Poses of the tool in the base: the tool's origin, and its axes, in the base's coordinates. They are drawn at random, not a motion.
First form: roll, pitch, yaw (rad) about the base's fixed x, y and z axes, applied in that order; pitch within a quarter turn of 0, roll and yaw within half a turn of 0; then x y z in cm.
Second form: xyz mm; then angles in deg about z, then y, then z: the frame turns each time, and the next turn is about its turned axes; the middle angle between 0 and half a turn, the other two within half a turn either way. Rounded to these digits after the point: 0 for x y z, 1 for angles.
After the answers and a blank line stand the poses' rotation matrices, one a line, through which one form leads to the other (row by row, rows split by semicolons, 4 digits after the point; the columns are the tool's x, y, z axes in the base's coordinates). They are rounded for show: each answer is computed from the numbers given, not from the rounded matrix.
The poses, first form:
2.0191 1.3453 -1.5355 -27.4 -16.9 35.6
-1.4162 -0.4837 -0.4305 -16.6 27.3 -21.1
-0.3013 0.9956 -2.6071 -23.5 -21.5 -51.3
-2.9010 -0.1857 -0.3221 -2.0 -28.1 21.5
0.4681 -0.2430 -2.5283 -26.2 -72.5 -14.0
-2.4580 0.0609 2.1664 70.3 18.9 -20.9
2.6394 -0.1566 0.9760 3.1 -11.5 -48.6
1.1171 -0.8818 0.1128 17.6 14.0 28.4
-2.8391 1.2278 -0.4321 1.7 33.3 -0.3
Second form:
-274 -169 356 156.9 95.6 11.7
-166 273 -211 69.5 82.2 -118.0
-235 -215 -513 -129.1 58.7 -10.9
-20 -281 215 34.6 162.6 -128.3
-262 -725 -140 99.7 30.0 118.8
703 189 -209 -141.6 140.7 -84.5
31 -115 -486 -18.2 150.0 108.2
176 140 284 -104.2 73.8 143.5
17 333 -3 136.9 108.7 -6.1

0.0079 -0.4022 -0.9155; -0.2235 -0.8931 0.3904; -0.9747 0.2015 -0.0969
0.8045 0.4818 0.3473; -0.3694 -0.0518 0.9278; 0.4651 -0.8747 0.1363
-0.4681 0.7007 -0.5384; -0.2771 -0.6949 -0.6636; -0.8391 -0.1614 0.5195
0.9323 -0.2657 0.2455; -0.3111 -0.9352 0.1693; 0.1846 -0.2342 -0.9545
-0.7937 0.6024 -0.0841; -0.5587 -0.6673 0.4926; 0.2406 0.4379 0.8662
-0.5600 0.6634 -0.4964; 0.8263 0.4031 -0.3934; -0.0609 -0.6304 -0.7739
0.5535 0.6839 0.4753; 0.8181 -0.5533 -0.1565; 0.1560 0.4755 -0.8658
0.6317 -0.7387 -0.2350; 0.0716 0.3574 -0.9312; 0.7719 0.5714 0.2786
0.3054 -0.6545 -0.6916; -0.1408 -0.7494 0.6470; -0.9418 -0.1002 -0.3210

